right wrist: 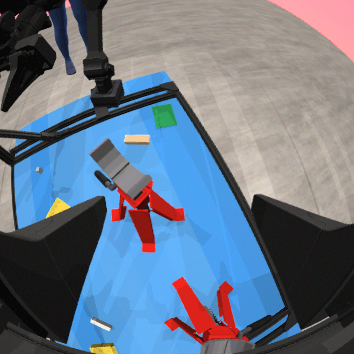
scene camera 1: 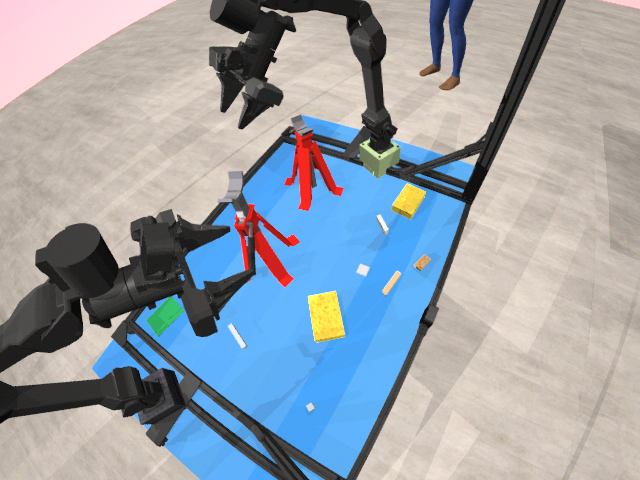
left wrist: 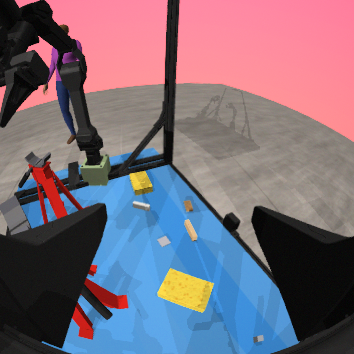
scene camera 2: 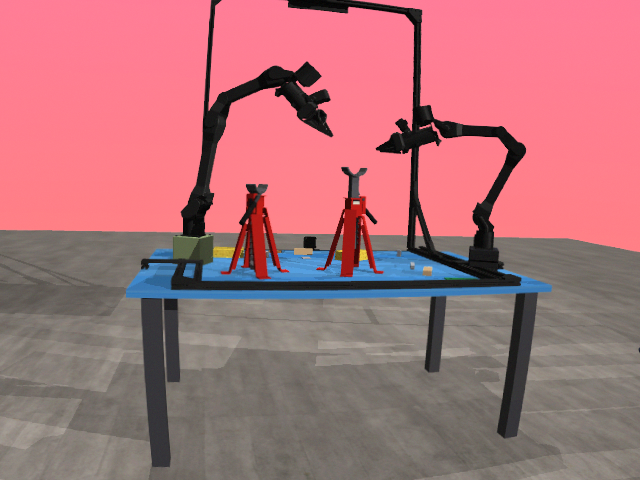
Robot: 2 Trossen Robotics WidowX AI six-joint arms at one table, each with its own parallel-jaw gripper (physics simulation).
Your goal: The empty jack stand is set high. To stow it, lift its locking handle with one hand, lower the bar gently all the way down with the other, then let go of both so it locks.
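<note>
The high jack stand (scene camera 1: pixel 272 260) (scene camera 2: pixel 347 242) (right wrist: pixel 142 227) is red and upright, its grey bar (scene camera 1: pixel 239 204) (scene camera 2: pixel 353 186) extended and its grey saddle (scene camera 1: pixel 235 180) (scene camera 2: pixel 354 172) (left wrist: pixel 15 215) (right wrist: pixel 112 162) empty. Its dark handle (scene camera 2: pixel 371 215) (left wrist: pixel 97 301) (right wrist: pixel 104 180) slants down from the body. My left gripper (scene camera 1: pixel 240 249) (scene camera 2: pixel 377 148) (left wrist: pixel 181 213) is open and empty, to the right of the saddle and higher in scene camera 2. My right gripper (scene camera 1: pixel 232 119) (scene camera 2: pixel 331 135) (right wrist: pixel 180 203) is open and empty, well above both stands. Neither gripper touches a stand.
A second red stand (scene camera 1: pixel 305 178) (scene camera 2: pixel 257 242) (left wrist: pixel 50 192) (right wrist: pixel 192 305) has its saddle low. Yellow sponges (scene camera 1: pixel 326 316) (scene camera 1: pixel 408 200), a green piece (scene camera 1: pixel 164 315) (right wrist: pixel 164 116) and small blocks lie on the blue table. A dark frame (scene camera 2: pixel 310 284) runs around its edge.
</note>
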